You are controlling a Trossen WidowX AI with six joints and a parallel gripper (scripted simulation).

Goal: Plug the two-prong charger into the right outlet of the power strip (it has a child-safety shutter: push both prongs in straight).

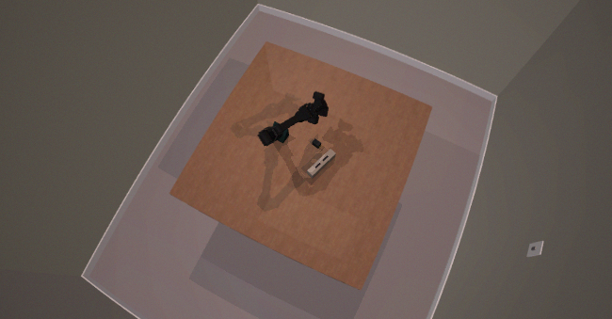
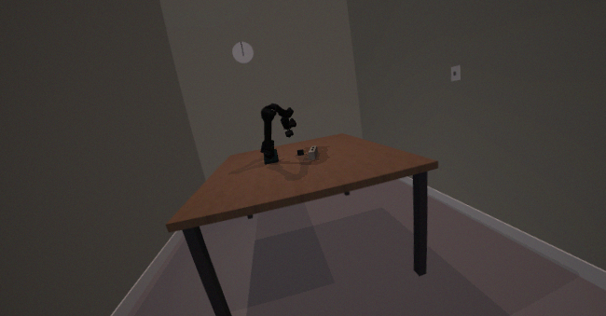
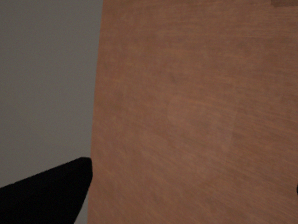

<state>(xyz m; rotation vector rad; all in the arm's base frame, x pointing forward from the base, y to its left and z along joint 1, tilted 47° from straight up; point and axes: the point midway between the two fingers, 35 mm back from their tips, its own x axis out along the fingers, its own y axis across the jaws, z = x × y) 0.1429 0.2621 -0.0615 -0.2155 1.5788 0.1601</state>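
The two-prong charger lies 10 cm ahead of my gripper tip, 17 cm to the right of it and 15 cm below it.
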